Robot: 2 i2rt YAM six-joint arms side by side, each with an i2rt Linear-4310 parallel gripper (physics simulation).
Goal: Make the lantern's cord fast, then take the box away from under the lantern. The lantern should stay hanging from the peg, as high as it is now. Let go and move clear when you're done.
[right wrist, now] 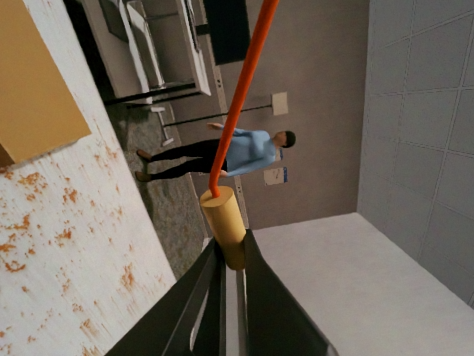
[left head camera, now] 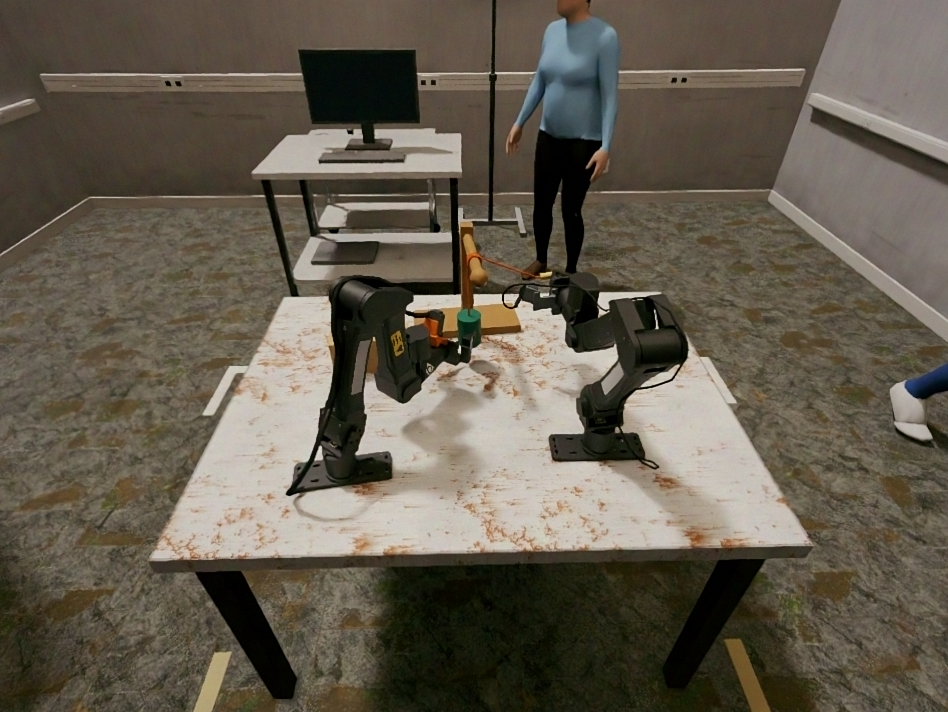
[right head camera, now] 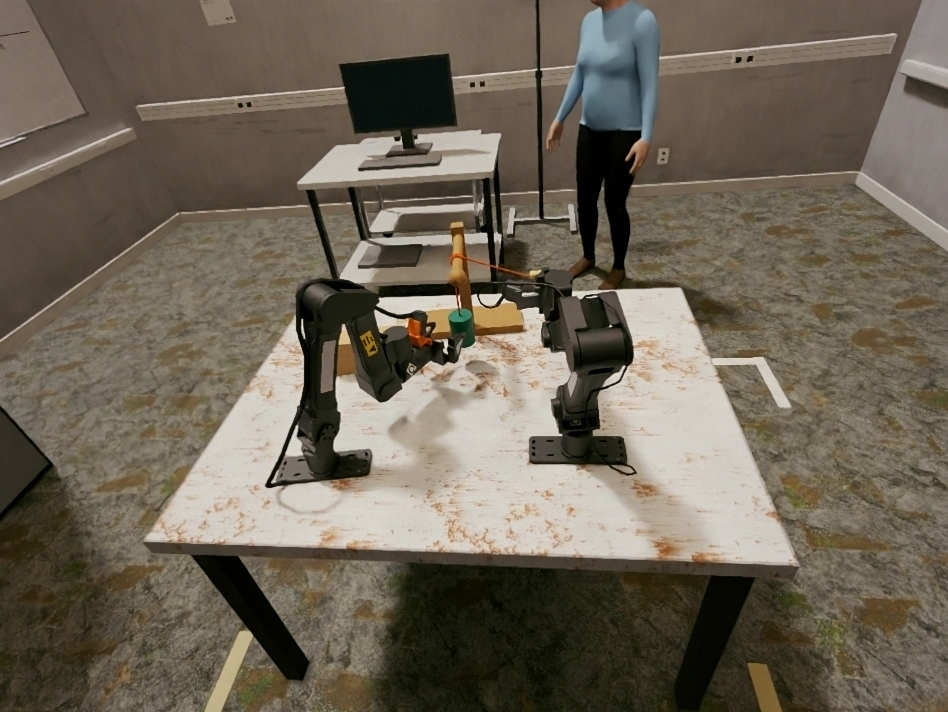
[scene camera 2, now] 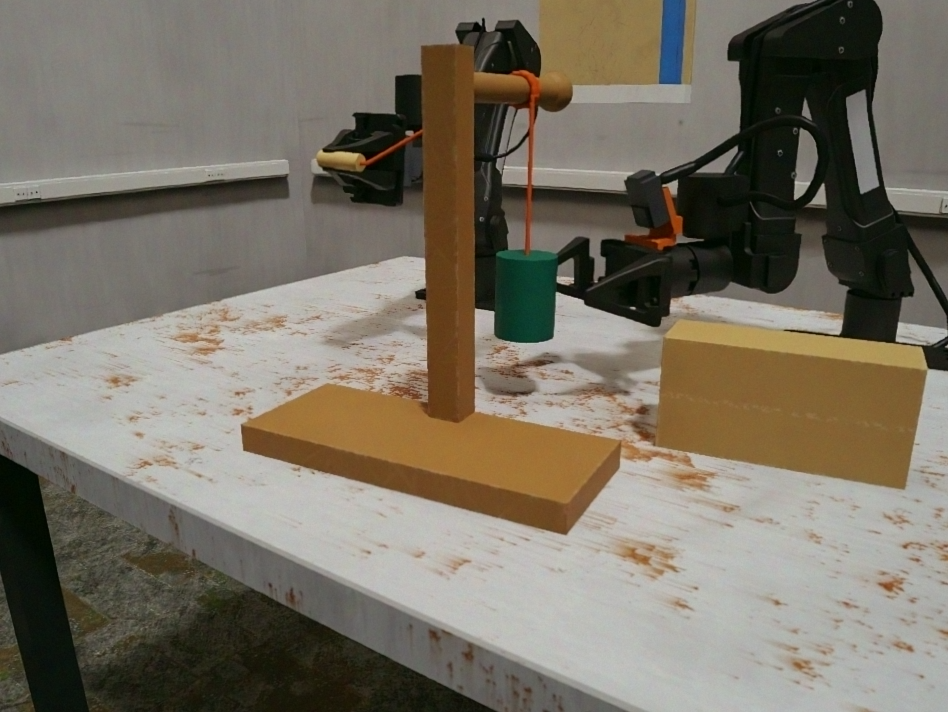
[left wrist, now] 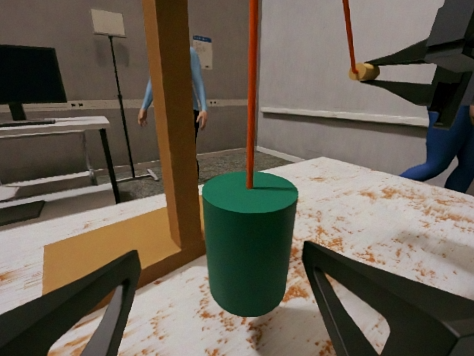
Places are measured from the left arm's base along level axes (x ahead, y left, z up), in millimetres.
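Where they show: left gripper, fingertip midpoint: [left head camera: 458,328] [right head camera: 450,328] [scene camera 2: 556,287] [left wrist: 223,254]; right gripper, fingertip midpoint: [right wrist: 234,237] [left head camera: 554,273] [right head camera: 545,271] [scene camera 2: 327,159] [left wrist: 363,72]; left arm's base at its link origin: [left head camera: 343,472] [right head camera: 325,467]; right arm's base at its link origin: [left head camera: 595,448] [right head camera: 576,451] [scene camera 2: 478,302].
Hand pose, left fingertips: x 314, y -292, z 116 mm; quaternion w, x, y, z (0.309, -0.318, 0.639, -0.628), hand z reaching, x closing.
Things, the pixels of their centre, and the offset from my left fingertips. "*": a spot on its surface instead.
- green lantern at the middle of its body: [left wrist: 248,239] [scene camera 2: 525,295] [left head camera: 469,328] [right head camera: 462,328] dx +8, dy -29, dz -9 mm
- wooden peg at a spot on its surface: [scene camera 2: 498,88] * dx +73, dy -30, dz +184 mm
- pale yellow handle at a spot on its surface: [right wrist: 222,215] [scene camera 2: 360,160] [left wrist: 367,69] * dx +11, dy -215, dz +116 mm
- tan box at the middle of its body: [scene camera 2: 784,398] [left head camera: 371,349] [right head camera: 370,349] dx +38, dy +222, dz -66 mm
- peg's upright post at the middle of its body: [scene camera 2: 449,241] [left wrist: 174,121] [left head camera: 467,278] [right head camera: 463,279] dx +136, dy -44, dz +61 mm
The green lantern [left head camera: 469,325] [right head camera: 461,325] [scene camera 2: 525,295] [left wrist: 250,230] hangs upright above the table on the orange cord [scene camera 2: 529,176] [left wrist: 252,100] [right wrist: 240,100]. The cord loops over the wooden peg [scene camera 2: 498,88]; the number of turns is unclear. Its other end runs to a pale yellow handle [scene camera 2: 334,160] [left wrist: 365,72] [right wrist: 222,215]. My right gripper [right wrist: 234,237] is shut on that handle, raised beside the stand. My left gripper [left wrist: 223,254] is open, its fingertips close to the lantern. The tan box [scene camera 2: 789,406] stands on the table, away from under the lantern.
The peg's upright post [scene camera 2: 448,229] [left wrist: 172,100] rises from a flat wooden base [scene camera 2: 337,429] [left wrist: 100,240] near the table edge. In scene camera 2, the box is right of the base. A cart with a monitor [left head camera: 360,85] [right head camera: 400,93] and a person in light blue [left head camera: 580,76] are behind the table.
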